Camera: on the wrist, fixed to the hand. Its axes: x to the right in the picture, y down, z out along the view.
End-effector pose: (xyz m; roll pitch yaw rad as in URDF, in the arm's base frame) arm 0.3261 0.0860 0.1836 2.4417 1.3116 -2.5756
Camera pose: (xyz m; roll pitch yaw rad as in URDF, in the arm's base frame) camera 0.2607 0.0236 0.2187 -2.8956 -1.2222 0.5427
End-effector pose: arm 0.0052 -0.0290 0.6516 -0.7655 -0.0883 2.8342
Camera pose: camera 0.0152 -0.0072 0.5576 0.2894 -0.0013 -0.3053
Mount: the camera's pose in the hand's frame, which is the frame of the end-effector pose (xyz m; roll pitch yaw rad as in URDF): -0.0112 0.0475 -0.0838 -0.4782 -0.0631 -3.0779
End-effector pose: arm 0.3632 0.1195 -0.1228 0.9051 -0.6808 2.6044
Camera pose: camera 0.3142 0.0379 -0.1410 -1.3083 0.6886 -0.4219
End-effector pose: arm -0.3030 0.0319 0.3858 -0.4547 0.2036 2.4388
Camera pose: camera -0.2836 0.0078 0.2939 -0.0290 -0.2882 -0.6722
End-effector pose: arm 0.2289 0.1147 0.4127 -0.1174 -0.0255 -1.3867
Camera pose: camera 0.2640 0.1303 0.3237 -0.3593 -0.0447 1.8107
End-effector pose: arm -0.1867 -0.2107 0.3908 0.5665 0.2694 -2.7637
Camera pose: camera -0.1341 -0.2813 0.3502 -1.0678 -0.2875 0.4692
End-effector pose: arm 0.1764 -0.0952 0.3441 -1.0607 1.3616 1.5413
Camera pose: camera 0.2239 -0.1795 0.3379 0.7756 -1.4456 -1.7939
